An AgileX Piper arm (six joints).
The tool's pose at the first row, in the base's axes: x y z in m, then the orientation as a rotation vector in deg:
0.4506 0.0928 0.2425 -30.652 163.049 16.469
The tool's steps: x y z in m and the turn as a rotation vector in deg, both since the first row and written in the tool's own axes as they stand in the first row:
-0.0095 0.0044 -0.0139 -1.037 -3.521 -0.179
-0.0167 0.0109 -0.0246 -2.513 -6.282 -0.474
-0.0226 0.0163 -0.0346 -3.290 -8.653 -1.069
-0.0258 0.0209 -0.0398 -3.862 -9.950 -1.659
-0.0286 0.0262 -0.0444 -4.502 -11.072 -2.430
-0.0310 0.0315 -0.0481 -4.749 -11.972 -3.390
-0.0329 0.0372 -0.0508 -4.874 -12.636 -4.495
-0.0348 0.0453 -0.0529 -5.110 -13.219 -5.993
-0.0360 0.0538 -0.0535 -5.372 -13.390 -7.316
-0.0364 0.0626 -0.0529 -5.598 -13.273 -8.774
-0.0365 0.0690 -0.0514 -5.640 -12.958 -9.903
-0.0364 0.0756 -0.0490 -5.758 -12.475 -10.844
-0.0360 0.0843 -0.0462 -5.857 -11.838 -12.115
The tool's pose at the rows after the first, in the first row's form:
0.4549 0.0967 0.2589 -30.073 159.587 18.547
0.4570 0.1026 0.2719 -29.950 156.787 21.020
0.4584 0.1071 0.2838 -30.204 154.262 22.349
0.4586 0.1112 0.2903 -30.718 152.779 23.216
0.4583 0.1159 0.2962 -31.526 151.393 24.110
0.4577 0.1207 0.3011 -32.571 150.169 24.395
0.4568 0.1259 0.3051 -33.846 149.120 24.455
0.4551 0.1334 0.3088 -35.669 147.983 24.582
0.4528 0.1415 0.3109 -37.386 147.288 24.721
0.4500 0.1498 0.3117 -39.361 146.797 24.749
0.4479 0.1560 0.3113 -40.941 146.624 24.561
0.4458 0.1626 0.3099 -42.349 146.671 24.487
0.4427 0.1711 0.3085 -44.239 146.706 24.304

